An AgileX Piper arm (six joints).
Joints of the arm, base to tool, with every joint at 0 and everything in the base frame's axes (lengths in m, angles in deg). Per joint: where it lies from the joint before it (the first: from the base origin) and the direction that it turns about. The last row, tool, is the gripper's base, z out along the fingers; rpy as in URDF.
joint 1: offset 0 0 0.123 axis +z
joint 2: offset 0 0 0 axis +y
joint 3: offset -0.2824 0 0.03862 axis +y
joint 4: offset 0.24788 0 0.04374 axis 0.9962 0 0.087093
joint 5: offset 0 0 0 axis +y
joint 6: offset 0.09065 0 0.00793 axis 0.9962 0 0.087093
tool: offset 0 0 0 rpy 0 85.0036 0
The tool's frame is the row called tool.
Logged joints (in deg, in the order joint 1, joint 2, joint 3, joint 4, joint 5, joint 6), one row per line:
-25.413 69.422 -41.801 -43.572 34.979 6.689
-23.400 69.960 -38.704 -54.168 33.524 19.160
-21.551 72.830 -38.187 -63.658 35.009 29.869
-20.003 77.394 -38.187 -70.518 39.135 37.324
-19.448 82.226 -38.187 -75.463 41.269 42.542
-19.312 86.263 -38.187 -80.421 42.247 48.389
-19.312 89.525 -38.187 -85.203 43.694 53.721
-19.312 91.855 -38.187 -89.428 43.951 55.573
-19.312 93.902 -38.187 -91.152 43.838 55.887
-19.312 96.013 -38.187 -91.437 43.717 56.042
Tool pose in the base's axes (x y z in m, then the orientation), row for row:
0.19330 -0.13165 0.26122 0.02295 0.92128 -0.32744 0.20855
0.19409 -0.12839 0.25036 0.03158 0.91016 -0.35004 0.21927
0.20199 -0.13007 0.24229 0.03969 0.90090 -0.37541 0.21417
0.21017 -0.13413 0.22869 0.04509 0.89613 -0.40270 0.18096
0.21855 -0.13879 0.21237 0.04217 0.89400 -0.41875 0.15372
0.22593 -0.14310 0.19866 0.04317 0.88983 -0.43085 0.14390
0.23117 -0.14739 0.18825 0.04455 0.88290 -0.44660 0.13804
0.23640 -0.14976 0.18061 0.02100 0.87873 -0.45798 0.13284
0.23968 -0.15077 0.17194 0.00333 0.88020 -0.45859 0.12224
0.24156 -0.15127 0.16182 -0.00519 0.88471 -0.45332 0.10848
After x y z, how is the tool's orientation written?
As a quaternion, x y z w.
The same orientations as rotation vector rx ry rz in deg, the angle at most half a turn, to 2 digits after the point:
3.66 146.88 -52.20
5.01 144.28 -55.49
6.31 143.20 -59.67
7.30 145.01 -65.17
6.93 146.86 -68.79
7.13 146.97 -71.16
7.38 146.31 -74.01
3.49 146.05 -76.12
0.56 147.18 -76.68
-0.87 149.11 -76.40

